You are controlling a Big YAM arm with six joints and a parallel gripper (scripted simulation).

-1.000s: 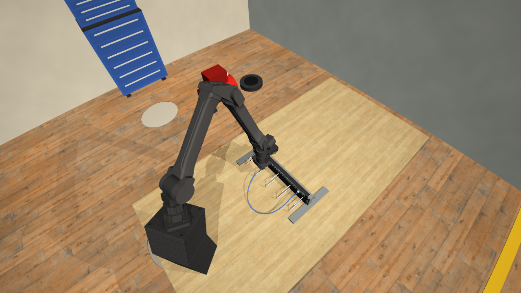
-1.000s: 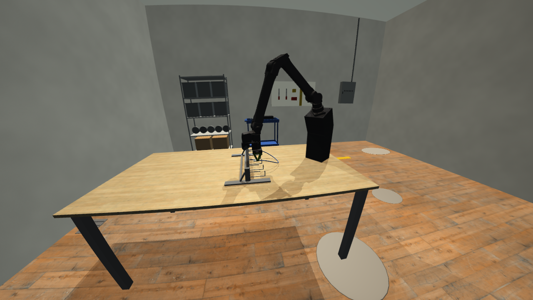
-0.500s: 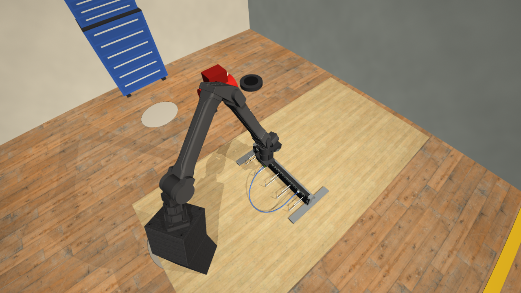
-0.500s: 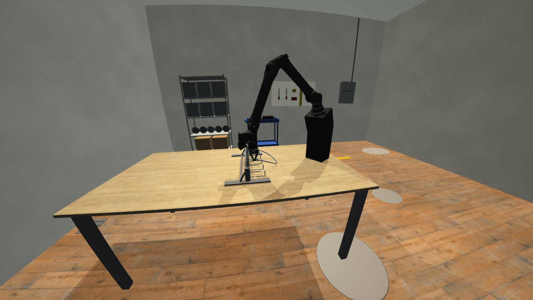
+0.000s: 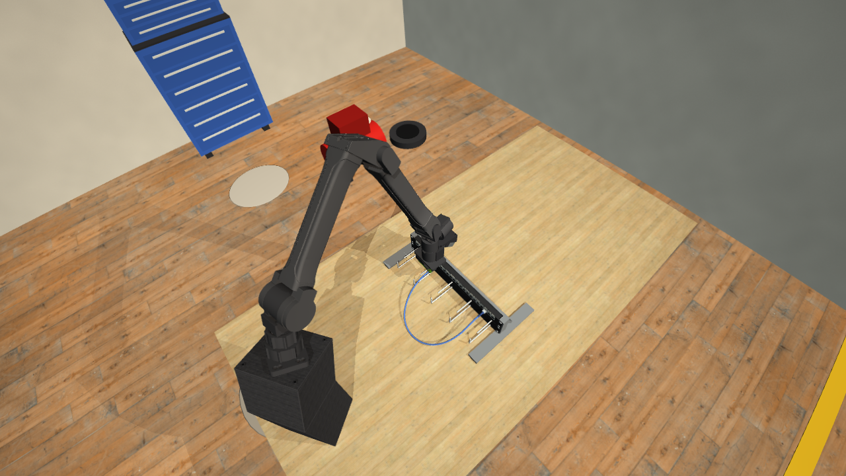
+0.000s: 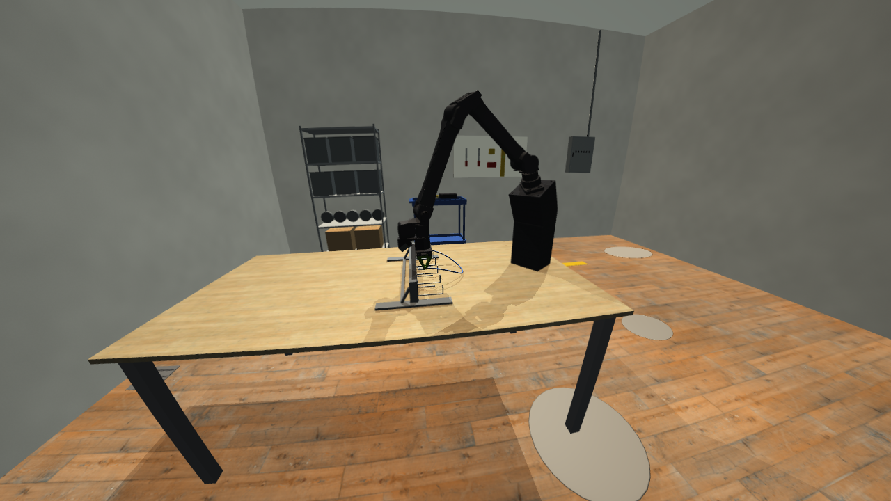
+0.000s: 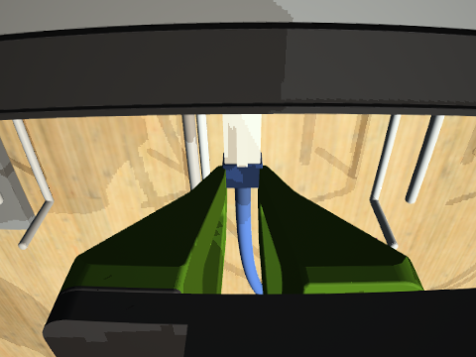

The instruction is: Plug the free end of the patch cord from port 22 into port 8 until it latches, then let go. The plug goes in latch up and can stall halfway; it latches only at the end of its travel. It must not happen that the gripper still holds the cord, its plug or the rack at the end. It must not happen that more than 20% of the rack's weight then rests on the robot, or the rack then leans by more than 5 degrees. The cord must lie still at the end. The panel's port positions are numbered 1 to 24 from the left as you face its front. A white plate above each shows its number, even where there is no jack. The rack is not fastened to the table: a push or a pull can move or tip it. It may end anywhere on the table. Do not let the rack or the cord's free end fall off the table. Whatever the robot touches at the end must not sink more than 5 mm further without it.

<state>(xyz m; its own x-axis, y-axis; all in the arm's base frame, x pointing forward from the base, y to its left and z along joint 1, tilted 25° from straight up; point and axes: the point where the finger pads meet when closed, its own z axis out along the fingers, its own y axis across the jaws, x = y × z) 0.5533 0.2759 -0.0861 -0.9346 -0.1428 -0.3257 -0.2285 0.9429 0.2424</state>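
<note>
Now: hand 20 mm short of the cord plug and 10 mm to the right of it.
</note>
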